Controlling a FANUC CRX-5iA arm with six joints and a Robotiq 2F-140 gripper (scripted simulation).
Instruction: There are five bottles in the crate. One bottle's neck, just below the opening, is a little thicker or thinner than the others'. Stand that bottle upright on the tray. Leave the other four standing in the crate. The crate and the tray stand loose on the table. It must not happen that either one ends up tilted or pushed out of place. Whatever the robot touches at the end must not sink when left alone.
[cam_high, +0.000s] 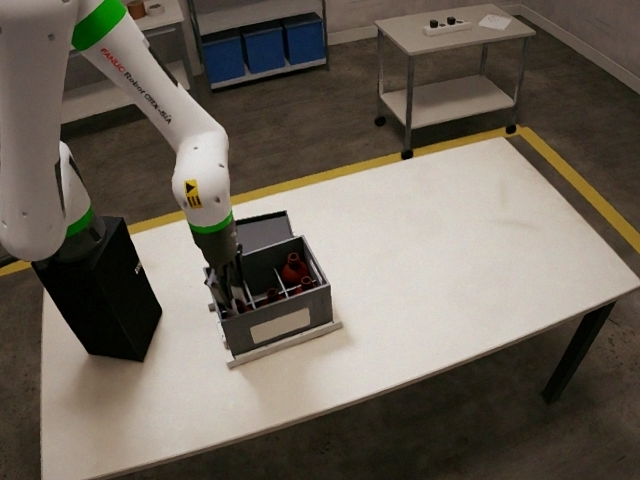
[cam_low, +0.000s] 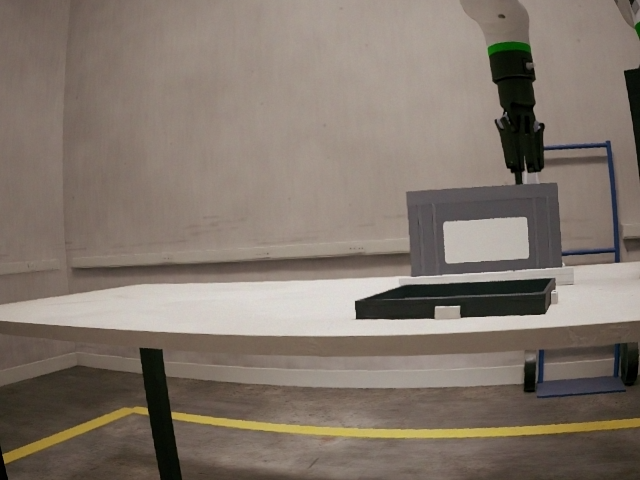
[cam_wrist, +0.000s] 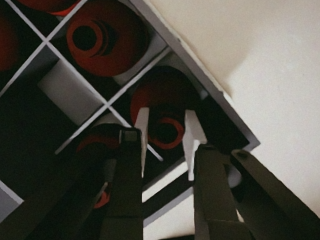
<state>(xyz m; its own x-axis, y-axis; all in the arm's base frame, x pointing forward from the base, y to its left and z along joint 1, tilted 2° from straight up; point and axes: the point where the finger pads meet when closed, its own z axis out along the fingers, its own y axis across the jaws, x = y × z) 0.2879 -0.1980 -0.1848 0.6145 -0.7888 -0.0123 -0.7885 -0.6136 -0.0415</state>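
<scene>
The bottle is 1 cm ahead of my hand, 9 cm to the left of it and 9 cm below it. From my hand the other things lie so: crate (9 cm ahead, 3 cm to the left, 9 cm below); dark tray (15 cm ahead, 31 cm to the left, 16 cm below).
</scene>
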